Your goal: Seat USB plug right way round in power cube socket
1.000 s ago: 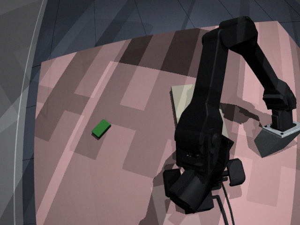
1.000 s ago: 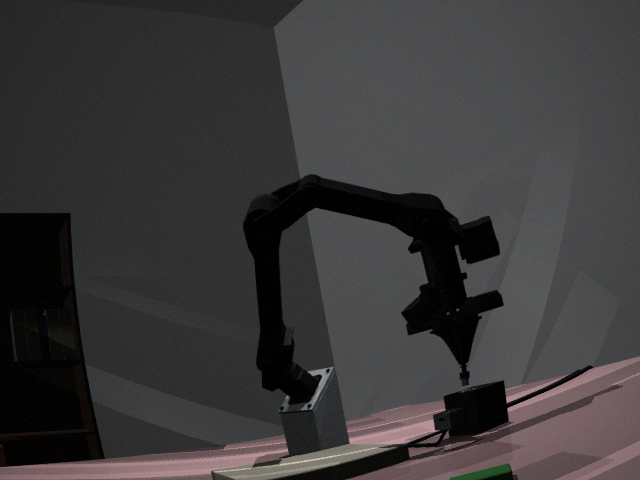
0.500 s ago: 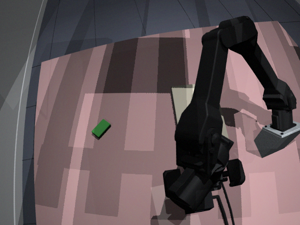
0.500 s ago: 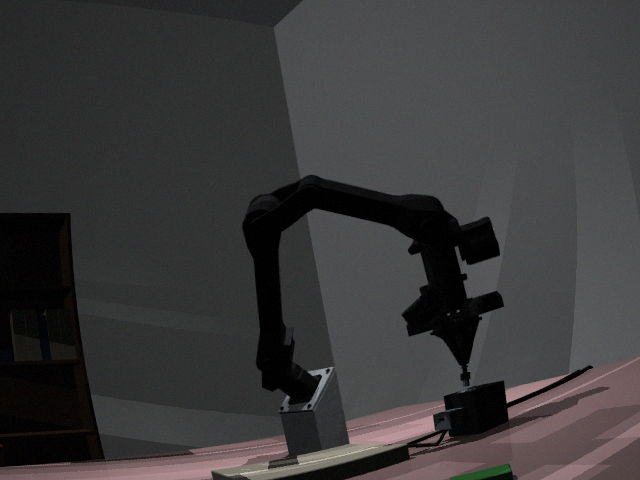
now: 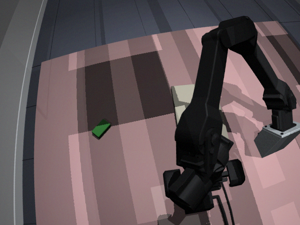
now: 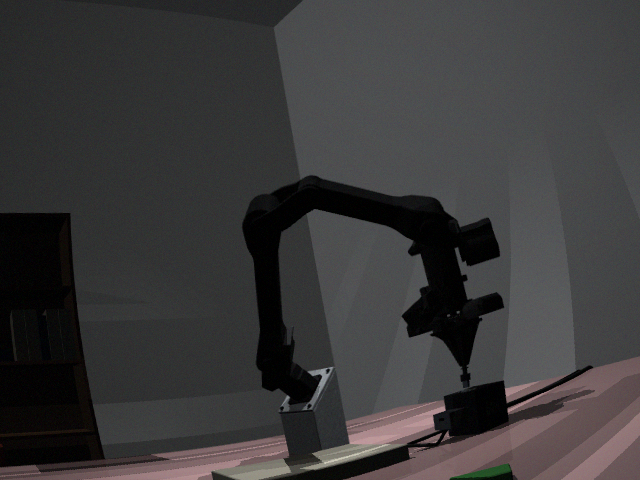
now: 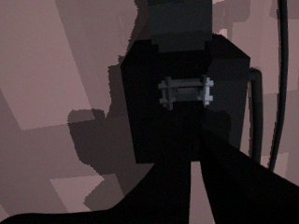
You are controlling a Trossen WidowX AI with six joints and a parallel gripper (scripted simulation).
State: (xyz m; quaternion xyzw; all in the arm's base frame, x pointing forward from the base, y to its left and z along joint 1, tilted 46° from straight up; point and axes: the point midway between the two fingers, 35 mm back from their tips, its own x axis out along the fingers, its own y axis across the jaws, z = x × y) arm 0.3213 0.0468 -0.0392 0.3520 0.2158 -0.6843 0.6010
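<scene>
Right now my gripper tip is 2 cm above the USB plug. The rest, counted from my gripper tip: beige slab: 26 cm to the right, 12 cm behind, 11 cm below; then green block: 33 cm to the right, 22 cm ahead, 11 cm below.
</scene>
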